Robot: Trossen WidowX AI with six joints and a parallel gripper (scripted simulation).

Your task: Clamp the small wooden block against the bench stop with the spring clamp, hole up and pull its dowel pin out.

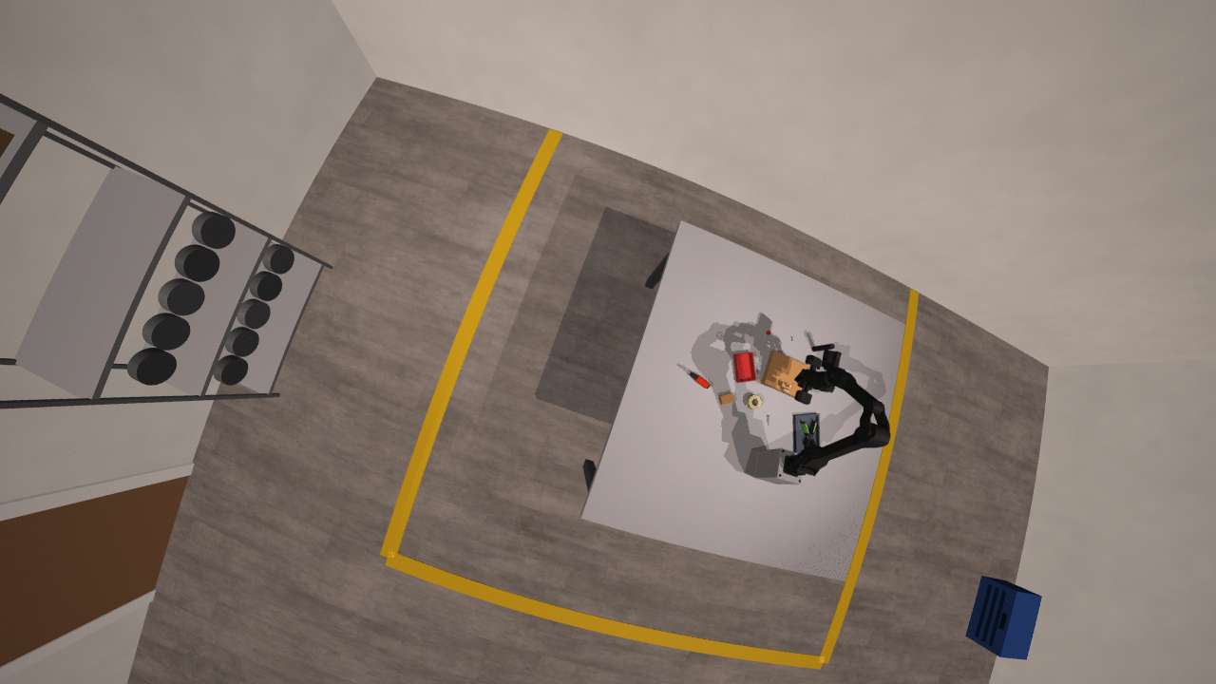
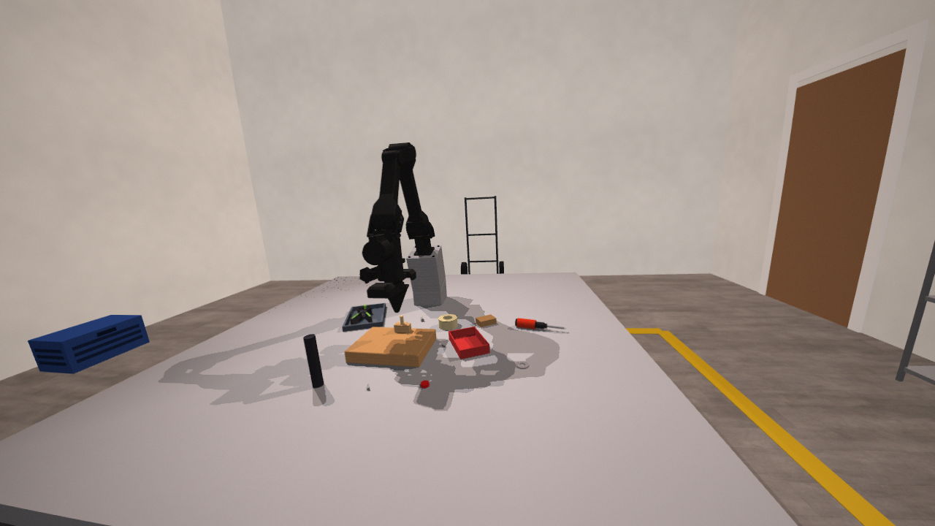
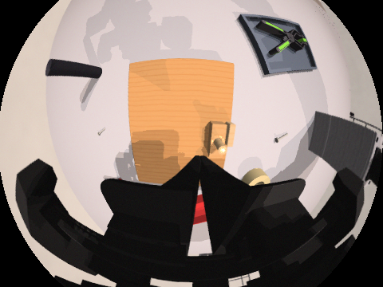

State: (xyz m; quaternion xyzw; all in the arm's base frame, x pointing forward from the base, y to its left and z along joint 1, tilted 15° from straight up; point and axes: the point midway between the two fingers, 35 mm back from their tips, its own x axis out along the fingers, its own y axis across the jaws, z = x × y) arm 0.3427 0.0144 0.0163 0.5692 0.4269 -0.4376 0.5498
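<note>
Right now the dowel pin is 30 mm behind my hand and 80 mm below it. From my hand the other things lie so: bench stop: 40 mm behind, 10 mm to the right, 90 mm below; then wooden board: 30 mm ahead, 10 mm to the right, 120 mm below; then small wooden block: 30 mm behind, 90 mm below.
</note>
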